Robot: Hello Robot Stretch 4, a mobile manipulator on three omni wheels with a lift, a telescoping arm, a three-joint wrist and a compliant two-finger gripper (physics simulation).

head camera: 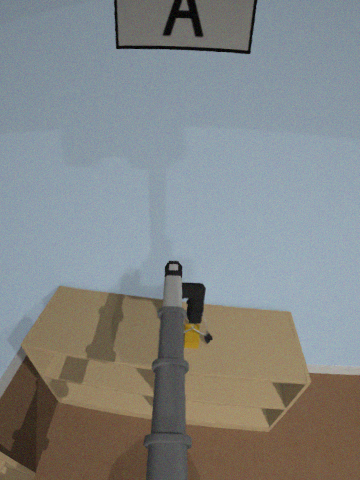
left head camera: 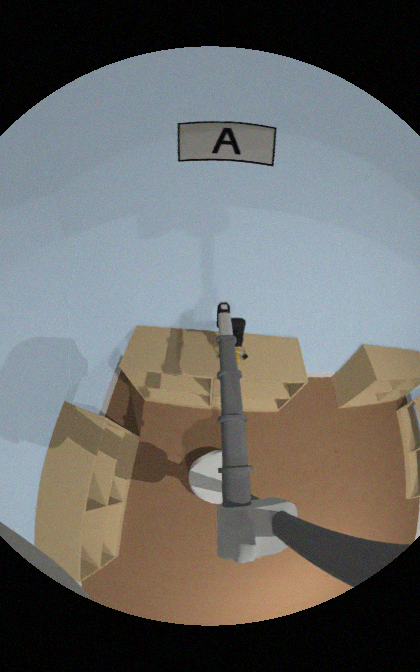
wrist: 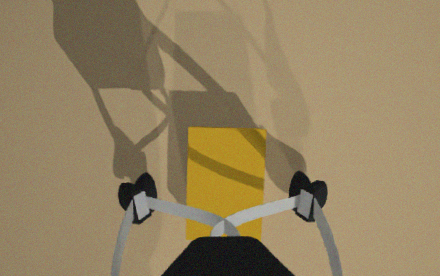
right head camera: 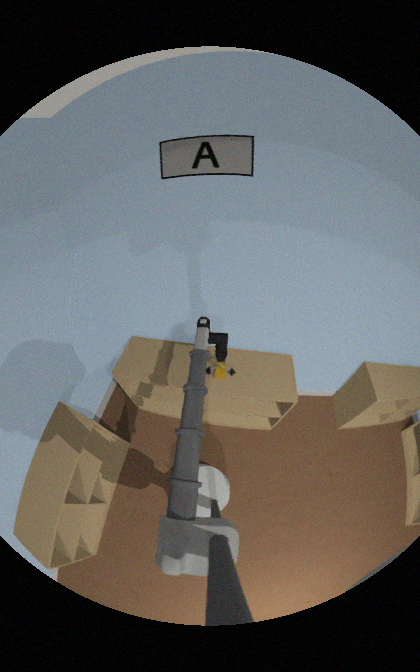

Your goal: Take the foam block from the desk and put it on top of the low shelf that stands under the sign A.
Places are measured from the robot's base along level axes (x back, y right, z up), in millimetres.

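Where they show: gripper, fingertip midpoint: [head camera: 191, 340] [wrist: 222, 188].
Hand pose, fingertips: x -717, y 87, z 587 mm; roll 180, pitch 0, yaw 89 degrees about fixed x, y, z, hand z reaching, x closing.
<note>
After its pixels a point has its place.
The yellow foam block [head camera: 192, 337] @[x -707, y 89, z 627 mm] [left head camera: 237, 355] [right head camera: 220, 370] [wrist: 225, 155] @[x -753, y 90, z 627 mm] is on top of the low shelf [head camera: 250, 345] @[x -698, y 347, z 583 mm] [left head camera: 275, 357] [right head camera: 265, 375] [wrist: 380, 125] @[x -772, y 243, z 582 mm], right of the arm. My gripper [right head camera: 220, 371] [wrist: 222, 188] @[x -717, y 87, z 587 mm] is open around the block; in the wrist view both dark fingertips stand apart from its sides, with a gap on each side. The sign A [head camera: 150, 37] @[x -987, y -97, z 1652 mm] [left head camera: 192, 145] [right head camera: 175, 160] hangs on the wall above this shelf. The block's near end is partly hidden by the gripper body in the wrist view.
The telescoping arm [head camera: 170, 395] @[x -313, y 2, z 1003 mm] [left head camera: 234, 425] [right head camera: 189, 440] reaches over the shelf. Another shelf unit [left head camera: 60, 480] [right head camera: 40, 485] stands at the left, and one [left head camera: 352, 375] [right head camera: 355, 395] at the right. A round white object [left head camera: 205, 477] [right head camera: 217, 487] is on the floor near the arm.
</note>
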